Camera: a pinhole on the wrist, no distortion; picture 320 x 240 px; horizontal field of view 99.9 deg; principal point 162.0 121.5 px. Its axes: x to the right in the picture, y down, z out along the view. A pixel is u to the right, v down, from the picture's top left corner.
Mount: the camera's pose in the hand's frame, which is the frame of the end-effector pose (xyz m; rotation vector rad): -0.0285 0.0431 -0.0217 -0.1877 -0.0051 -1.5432
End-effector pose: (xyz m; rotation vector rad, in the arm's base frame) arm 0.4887 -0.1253 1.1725 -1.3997 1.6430 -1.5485
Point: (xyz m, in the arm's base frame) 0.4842 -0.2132 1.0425
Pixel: 61 199
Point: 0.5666 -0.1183 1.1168
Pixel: 206 73
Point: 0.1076 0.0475 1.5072
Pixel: behind the camera
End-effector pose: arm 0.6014 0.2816 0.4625 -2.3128 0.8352 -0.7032
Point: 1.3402 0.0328 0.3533
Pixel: outside the picture
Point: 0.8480 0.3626 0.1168
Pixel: 167 118
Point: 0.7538 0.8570 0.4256
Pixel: outside the picture
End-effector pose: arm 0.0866 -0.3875 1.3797 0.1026 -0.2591 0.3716
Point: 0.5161 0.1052 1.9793
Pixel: outside the picture
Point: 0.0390 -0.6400 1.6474
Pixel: 294 88
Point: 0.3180 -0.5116 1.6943
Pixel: 288 233
